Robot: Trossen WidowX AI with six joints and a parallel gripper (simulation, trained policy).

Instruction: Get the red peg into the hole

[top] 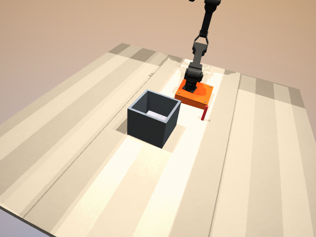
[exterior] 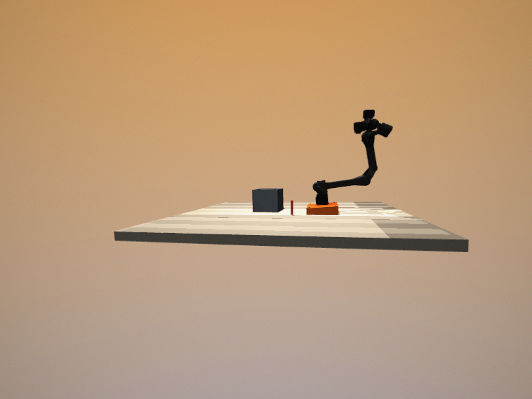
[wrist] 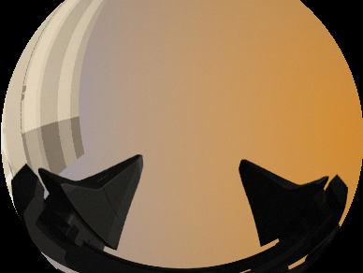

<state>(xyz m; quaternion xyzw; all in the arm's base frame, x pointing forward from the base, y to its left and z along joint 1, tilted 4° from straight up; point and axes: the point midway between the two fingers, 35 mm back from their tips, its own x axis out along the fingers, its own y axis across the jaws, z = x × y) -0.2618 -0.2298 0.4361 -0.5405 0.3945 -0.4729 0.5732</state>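
Right now my gripper tip is 47 cm above the red peg, 38 cm to the right of it and 37 cm short of it.
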